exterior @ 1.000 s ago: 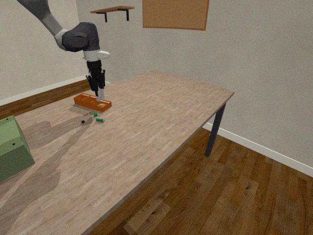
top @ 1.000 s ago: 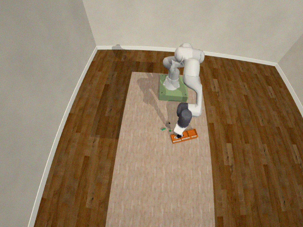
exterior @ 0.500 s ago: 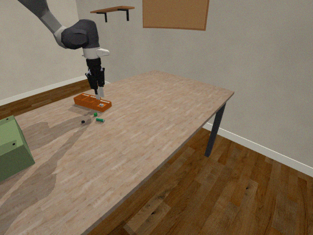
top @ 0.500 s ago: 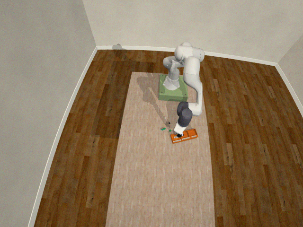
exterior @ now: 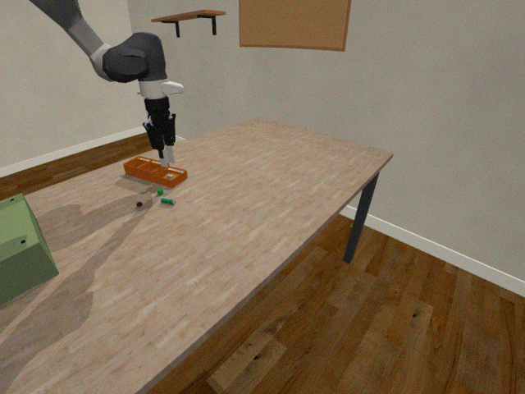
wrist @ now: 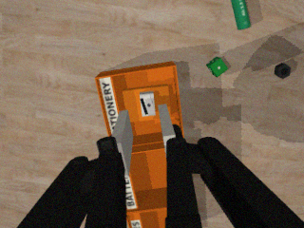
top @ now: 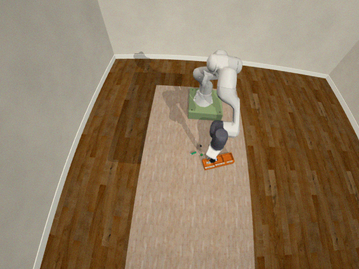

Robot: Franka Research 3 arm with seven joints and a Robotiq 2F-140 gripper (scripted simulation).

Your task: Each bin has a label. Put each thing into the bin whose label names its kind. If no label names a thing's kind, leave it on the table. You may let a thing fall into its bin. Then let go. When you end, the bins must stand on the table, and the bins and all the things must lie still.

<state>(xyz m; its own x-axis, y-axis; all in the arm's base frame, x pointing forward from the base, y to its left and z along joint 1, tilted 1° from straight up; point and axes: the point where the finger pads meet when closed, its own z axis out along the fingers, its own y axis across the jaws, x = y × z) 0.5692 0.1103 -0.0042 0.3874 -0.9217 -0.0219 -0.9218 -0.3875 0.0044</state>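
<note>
Right now my hand is 130 mm to the left of the green battery, 90 mm above it and 70 mm past it. Round my hand: white piece (80 mm below); orange block (90 mm below); labelled bins (80 mm to the left, 80 mm below, 30 mm behind).
</note>
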